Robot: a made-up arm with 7 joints.
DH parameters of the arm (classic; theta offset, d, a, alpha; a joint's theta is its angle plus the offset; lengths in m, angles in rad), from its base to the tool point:
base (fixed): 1.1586 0 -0.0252 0
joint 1: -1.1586 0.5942 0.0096 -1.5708
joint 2: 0 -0.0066 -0.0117 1.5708
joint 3: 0 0.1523 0.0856 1.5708
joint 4: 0 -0.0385 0.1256 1.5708
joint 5: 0 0.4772 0.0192 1.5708
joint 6: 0 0.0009 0.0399 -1.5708
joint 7: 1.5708 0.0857 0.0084 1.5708
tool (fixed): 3.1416 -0.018 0 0
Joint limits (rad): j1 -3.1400..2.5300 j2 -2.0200..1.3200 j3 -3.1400..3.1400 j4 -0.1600..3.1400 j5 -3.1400..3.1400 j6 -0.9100..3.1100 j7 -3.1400..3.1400
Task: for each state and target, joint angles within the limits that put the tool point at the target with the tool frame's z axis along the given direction. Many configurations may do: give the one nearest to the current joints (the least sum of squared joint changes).
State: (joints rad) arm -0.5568 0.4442 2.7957 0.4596 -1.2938 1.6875 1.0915
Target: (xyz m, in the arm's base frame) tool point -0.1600 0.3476 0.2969 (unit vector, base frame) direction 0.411 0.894 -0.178
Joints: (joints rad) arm -0.8193 -0.2380 2.7761 0.6850 -0.5704 1.5090 1.0336
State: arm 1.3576 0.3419 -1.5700 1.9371 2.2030 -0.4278 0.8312
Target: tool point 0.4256 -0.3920 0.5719 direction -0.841 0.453 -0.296
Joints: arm 1.0662 0.2470 -1.6881 1.0506 2.3240 -0.9100 0.5188
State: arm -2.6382 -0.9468 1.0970 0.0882 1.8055 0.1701 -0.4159
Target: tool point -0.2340 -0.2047 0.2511 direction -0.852 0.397 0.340
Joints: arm -2.9822 -0.5171 1.1763 -0.0507 1.9664 0.1003 -0.2355
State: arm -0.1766 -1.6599 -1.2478 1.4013 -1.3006 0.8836 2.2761
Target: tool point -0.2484 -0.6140 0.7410 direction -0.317 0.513 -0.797
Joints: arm -0.2633 -1.7416 -1.3300 1.2380 -1.1552 1.0670 2.5466
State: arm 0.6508 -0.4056 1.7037 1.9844 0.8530 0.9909 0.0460
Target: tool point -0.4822 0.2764 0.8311 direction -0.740 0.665 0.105
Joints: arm 1.0244 -0.6411 1.1789 1.5119 0.6816 1.6599 -0.1603
